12 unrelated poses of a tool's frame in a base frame.
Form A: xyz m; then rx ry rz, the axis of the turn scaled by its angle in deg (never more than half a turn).
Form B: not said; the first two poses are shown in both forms.
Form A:
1: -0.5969, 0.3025, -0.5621, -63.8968, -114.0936, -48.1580
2: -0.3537, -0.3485, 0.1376, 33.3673, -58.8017, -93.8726
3: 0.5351, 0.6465, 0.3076, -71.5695, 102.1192, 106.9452
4: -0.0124, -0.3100, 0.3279, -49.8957, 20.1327, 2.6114
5: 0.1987, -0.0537, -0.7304, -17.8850, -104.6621, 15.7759
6: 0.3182, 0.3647, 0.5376, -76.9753, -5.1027, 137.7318
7: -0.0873, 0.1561, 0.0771, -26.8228, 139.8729, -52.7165
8: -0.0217, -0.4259, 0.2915, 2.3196, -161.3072, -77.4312
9: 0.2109, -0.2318, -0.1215, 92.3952, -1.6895, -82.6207
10: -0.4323, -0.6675, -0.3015, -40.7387, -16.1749, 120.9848
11: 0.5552, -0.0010, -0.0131, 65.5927, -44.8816, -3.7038
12: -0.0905, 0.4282, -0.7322, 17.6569, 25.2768, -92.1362
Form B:
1: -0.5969, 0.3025, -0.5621, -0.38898, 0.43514, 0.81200, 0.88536, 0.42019, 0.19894
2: -0.3537, -0.3485, 0.1376, -0.31418, -0.94142, 0.12258, 0.52112, -0.06309, 0.85115
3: 0.5351, 0.6465, 0.3076, -0.59010, -0.35511, -0.72503, -0.70788, -0.20423, 0.67617
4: -0.0124, -0.3100, 0.3279, 0.94172, -0.10290, -0.32028, -0.18121, 0.64697, -0.74067
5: 0.1987, -0.0537, -0.7304, -0.26209, 0.35116, 0.89889, 0.07060, 0.93593, -0.34505
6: 0.3182, 0.3647, 0.5376, -0.46831, 0.35910, -0.80730, -0.29838, -0.92428, -0.23805
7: -0.0873, 0.1561, 0.0771, -0.82313, -0.46982, -0.31894, -0.14244, 0.71454, -0.68494
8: -0.0217, -0.4259, 0.2915, -0.99949, -0.03134, 0.00539, -0.01539, 0.62522, 0.78030
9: 0.2109, -0.2318, -0.1215, 0.30731, -0.56866, -0.76301, 0.53700, -0.55831, 0.63239
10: -0.4323, -0.6675, -0.3015, -0.46210, 0.79863, -0.38556, -0.66930, -0.59930, -0.43919
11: 0.5552, -0.0010, -0.0131, 0.73766, -0.42658, 0.52334, -0.33502, 0.44170, 0.83226
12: -0.0905, 0.4282, -0.7322, -0.08747, -0.88775, -0.45195, 0.99409, -0.04850, -0.09714
